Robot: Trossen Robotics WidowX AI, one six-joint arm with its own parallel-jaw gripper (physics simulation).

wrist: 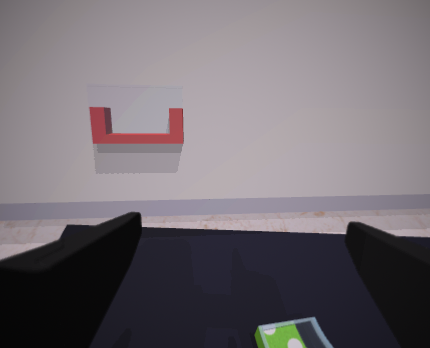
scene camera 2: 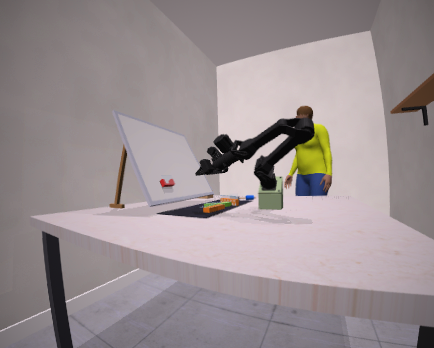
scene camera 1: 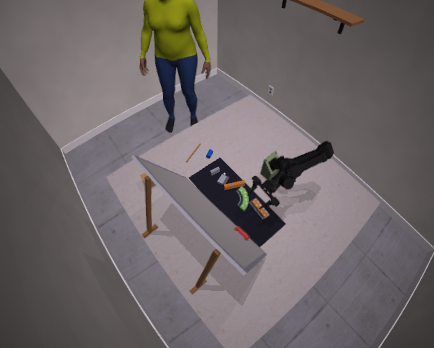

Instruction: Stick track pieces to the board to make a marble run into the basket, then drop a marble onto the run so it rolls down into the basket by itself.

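Places are measured from the arm's base along level axes (x right, y back, z down), in millimetres.
Pixels of known places: gripper, fingertip midpoint: point(wrist: 242, 226) point(scene camera 2: 201, 174) point(scene camera 1: 253, 202); arm's base, link origin: point(scene camera 2: 269, 185) point(scene camera 1: 273, 164).
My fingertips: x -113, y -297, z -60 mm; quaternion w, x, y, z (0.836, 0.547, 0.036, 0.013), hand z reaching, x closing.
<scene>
Ahead of a thing's pixels: the offset from my fingertips to its middle. "pt": to the spot under its first point. Level surfaces: height alone.
The whiteboard point(scene camera 1: 187, 202) point(scene camera 2: 157, 145) point(wrist: 280, 100) stands tilted. The red basket {dx -78, dy -145, dz +27 mm} point(scene camera 1: 242, 233) point(scene camera 2: 167, 183) point(wrist: 137, 138) is on its lower part. A green curved track piece {pt dx +86, dy +33, dz +144 mm} point(scene camera 1: 243, 199) point(wrist: 280, 337), an orange dotted piece point(scene camera 1: 260, 208) point(scene camera 2: 214, 209) and an orange straight piece point(scene camera 1: 234, 185) point(scene camera 2: 230, 201) lie on the black mat {dz +165 mm} point(scene camera 1: 268, 227) point(scene camera 2: 182, 212) point(wrist: 200, 270). Two grey blocks {dx +263, dy +33, dz +156 mm} point(scene camera 1: 223, 178) lie at the mat's far end. I cannot make out the marble. My gripper point(scene camera 1: 262, 195) point(scene camera 2: 198, 173) point(wrist: 242, 226) is open and empty above the mat, facing the board, right of the basket in the wrist view.
Wooden legs point(scene camera 1: 148, 205) point(scene camera 2: 120, 175) prop the board from behind. A blue object {dx +470, dy +92, dz +153 mm} point(scene camera 1: 209, 153) point(scene camera 2: 250, 197) and a thin wooden stick {dx +553, dy +23, dz +165 mm} point(scene camera 1: 193, 152) lie on the table {dz +168 mm} point(scene camera 1: 320, 225) point(scene camera 2: 325, 240) beyond the mat. A person point(scene camera 1: 175, 37) point(scene camera 2: 314, 150) stands beyond the table.
</scene>
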